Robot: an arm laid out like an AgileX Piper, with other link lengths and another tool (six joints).
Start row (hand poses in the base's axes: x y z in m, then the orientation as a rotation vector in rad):
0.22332 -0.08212 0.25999 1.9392 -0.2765 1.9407
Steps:
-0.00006 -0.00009 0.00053 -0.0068 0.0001 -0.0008
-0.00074 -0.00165 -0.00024 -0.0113 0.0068 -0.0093
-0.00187 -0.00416 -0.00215 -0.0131 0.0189 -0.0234
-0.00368 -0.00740 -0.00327 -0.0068 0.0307 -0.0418
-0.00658 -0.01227 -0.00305 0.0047 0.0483 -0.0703
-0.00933 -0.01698 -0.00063 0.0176 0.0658 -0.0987
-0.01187 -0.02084 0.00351 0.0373 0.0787 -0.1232
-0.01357 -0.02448 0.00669 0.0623 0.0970 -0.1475
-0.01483 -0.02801 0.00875 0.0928 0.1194 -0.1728
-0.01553 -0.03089 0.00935 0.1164 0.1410 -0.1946
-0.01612 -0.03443 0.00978 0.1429 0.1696 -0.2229
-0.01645 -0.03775 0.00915 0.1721 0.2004 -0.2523
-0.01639 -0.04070 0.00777 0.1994 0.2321 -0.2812
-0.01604 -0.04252 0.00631 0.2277 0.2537 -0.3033
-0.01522 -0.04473 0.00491 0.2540 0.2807 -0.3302
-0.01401 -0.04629 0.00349 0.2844 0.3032 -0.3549
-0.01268 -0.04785 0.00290 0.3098 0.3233 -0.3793
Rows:
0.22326 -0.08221 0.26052 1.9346 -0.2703 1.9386
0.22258 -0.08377 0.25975 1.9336 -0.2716 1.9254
0.22145 -0.08628 0.25784 1.9364 -0.2793 1.9038
0.21964 -0.08952 0.25672 1.9416 -0.2992 1.8815
0.21674 -0.09439 0.25694 1.9497 -0.3316 1.8479
0.21399 -0.09910 0.25936 1.9580 -0.3650 1.8144
0.21145 -0.10296 0.26350 1.9680 -0.4030 1.7890
0.20975 -0.10660 0.26668 1.9854 -0.4445 1.7586
0.20849 -0.11013 0.26874 2.0082 -0.4912 1.7235
0.20779 -0.11301 0.26934 2.0275 -0.5279 1.6898
0.20720 -0.11655 0.26977 2.0496 -0.5708 1.6441
0.20687 -0.11987 0.26914 2.0733 -0.6164 1.5949
0.20693 -0.12282 0.26776 2.0957 -0.6590 1.5439
0.20728 -0.12464 0.26630 2.1140 -0.6999 1.5076
0.20810 -0.12685 0.26490 2.1313 -0.7406 1.4615
0.20931 -0.12841 0.26348 2.1479 -0.7849 1.4212
0.21064 -0.12997 0.26289 2.1594 -0.8242 1.3830

